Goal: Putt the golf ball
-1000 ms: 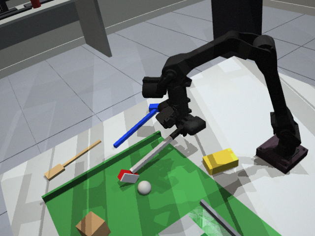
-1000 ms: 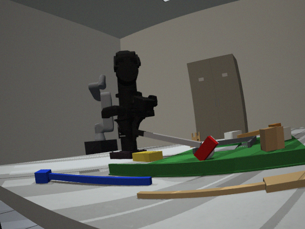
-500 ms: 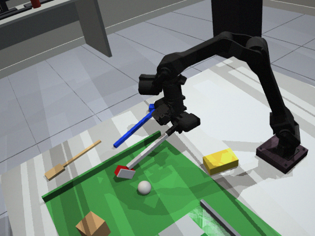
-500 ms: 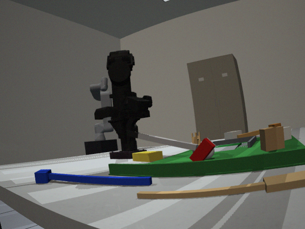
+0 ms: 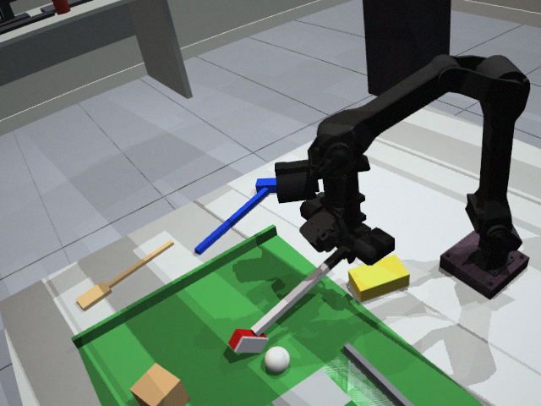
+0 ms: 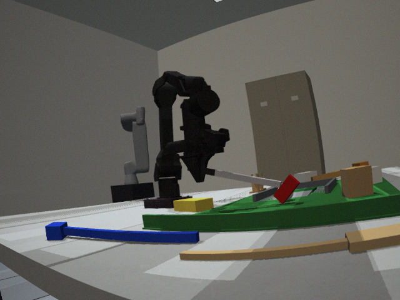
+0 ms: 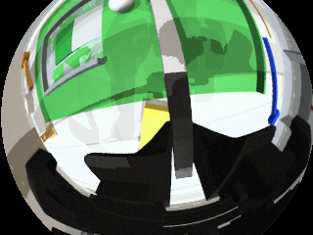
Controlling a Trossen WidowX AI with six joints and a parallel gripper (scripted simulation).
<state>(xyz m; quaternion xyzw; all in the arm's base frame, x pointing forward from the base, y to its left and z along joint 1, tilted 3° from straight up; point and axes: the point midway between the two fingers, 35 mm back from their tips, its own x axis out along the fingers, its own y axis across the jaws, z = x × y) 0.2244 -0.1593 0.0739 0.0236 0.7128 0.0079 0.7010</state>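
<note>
My gripper tip is now 60 mm above the yellow block, 50 mm past it and 30 mm to the right of it. The rest, counted from my gripper tip: green mat (260 mm ahead, 120 mm to the left, 70 mm below); red putter (120 mm ahead); white golf ball (210 mm ahead, 50 mm to the left, 50 mm below).
</note>
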